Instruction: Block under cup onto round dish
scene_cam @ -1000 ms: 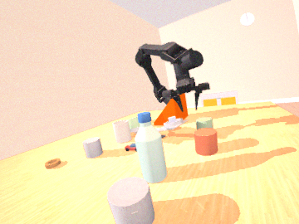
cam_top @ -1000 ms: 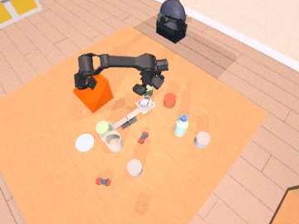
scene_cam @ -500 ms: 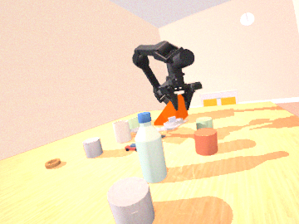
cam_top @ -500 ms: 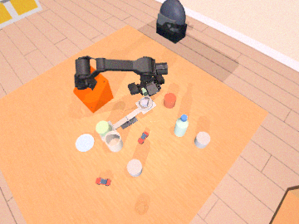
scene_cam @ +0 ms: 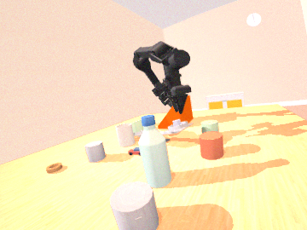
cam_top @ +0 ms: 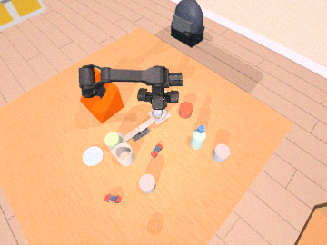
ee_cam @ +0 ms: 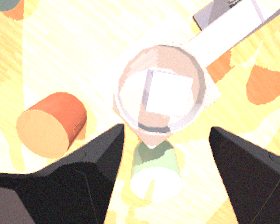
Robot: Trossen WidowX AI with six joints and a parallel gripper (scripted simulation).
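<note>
Now: gripper tip 1 cm short of the pale block, 1 cm to the left of it and 4 cm above it. The rest, counted from my gripper tip: pale green cup (8 cm behind, 11 cm to the left, 9 cm below); red cylinder (5 cm ahead, 12 cm to the left, 9 cm below); balance beam (1 cm behind, 13 cm to the right, 9 cm below).
</note>
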